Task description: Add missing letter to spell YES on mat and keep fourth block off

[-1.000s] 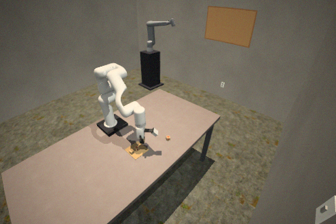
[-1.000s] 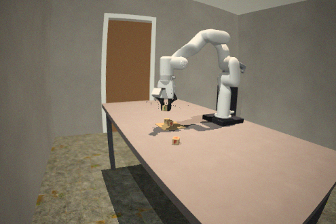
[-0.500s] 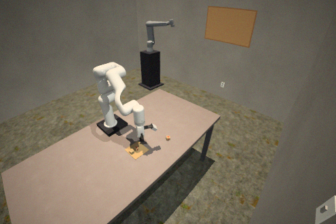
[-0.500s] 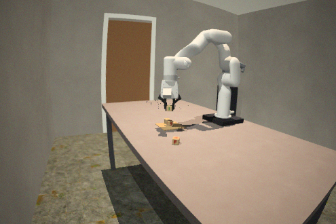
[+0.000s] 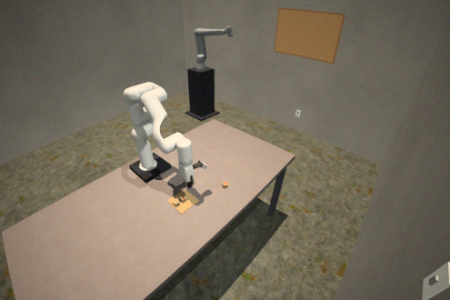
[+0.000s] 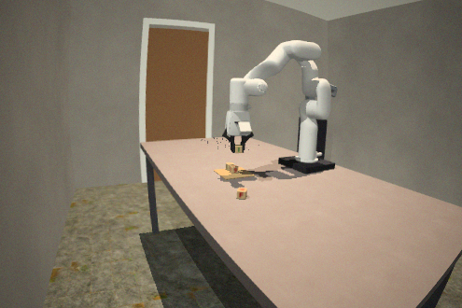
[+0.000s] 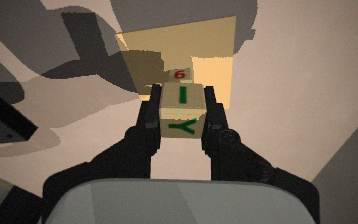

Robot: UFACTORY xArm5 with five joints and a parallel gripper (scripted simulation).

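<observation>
The red E block lies 11 cm below my hand, 5 cm to the right of it and 1 cm behind it. The rest, counted from my hand: dark S block (11 cm below, 9 cm to the right, 1 cm behind); then tan letter block (1 cm below); then tan mat (12 cm below, 5 cm to the right, 1 cm behind).
</observation>
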